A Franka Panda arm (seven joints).
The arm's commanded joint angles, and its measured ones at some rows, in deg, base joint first. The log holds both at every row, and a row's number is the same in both.
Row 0, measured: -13.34 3.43 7.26 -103.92 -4.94 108.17 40.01
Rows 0 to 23, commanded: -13.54 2.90 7.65 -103.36 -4.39 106.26 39.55; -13.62 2.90 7.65 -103.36 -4.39 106.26 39.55; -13.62 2.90 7.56 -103.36 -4.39 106.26 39.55; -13.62 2.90 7.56 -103.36 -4.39 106.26 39.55; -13.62 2.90 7.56 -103.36 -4.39 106.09 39.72; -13.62 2.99 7.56 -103.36 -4.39 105.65 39.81; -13.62 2.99 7.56 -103.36 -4.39 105.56 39.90; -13.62 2.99 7.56 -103.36 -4.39 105.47 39.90; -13.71 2.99 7.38 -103.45 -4.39 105.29 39.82; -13.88 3.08 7.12 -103.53 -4.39 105.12 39.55; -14.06 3.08 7.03 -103.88 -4.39 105.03 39.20; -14.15 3.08 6.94 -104.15 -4.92 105.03 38.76; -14.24 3.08 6.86 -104.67 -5.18 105.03 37.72; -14.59 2.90 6.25 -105.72 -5.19 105.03 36.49; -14.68 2.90 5.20 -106.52 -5.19 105.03 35.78; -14.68 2.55 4.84 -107.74 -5.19 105.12 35.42; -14.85 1.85 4.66 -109.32 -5.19 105.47 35.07; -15.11 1.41 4.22 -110.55 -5.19 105.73 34.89; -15.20 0.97 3.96 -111.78 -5.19 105.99 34.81; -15.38 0.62 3.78 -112.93 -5.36 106.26 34.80; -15.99 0.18 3.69 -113.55 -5.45 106.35 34.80; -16.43 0.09 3.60 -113.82 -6.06 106.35 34.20; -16.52 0.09 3.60 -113.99 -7.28 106.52 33.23; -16.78 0.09 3.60 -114.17 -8.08 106.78 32.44
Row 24, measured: -15.79 2.21 3.39 -111.87 -5.72 105.92 34.86
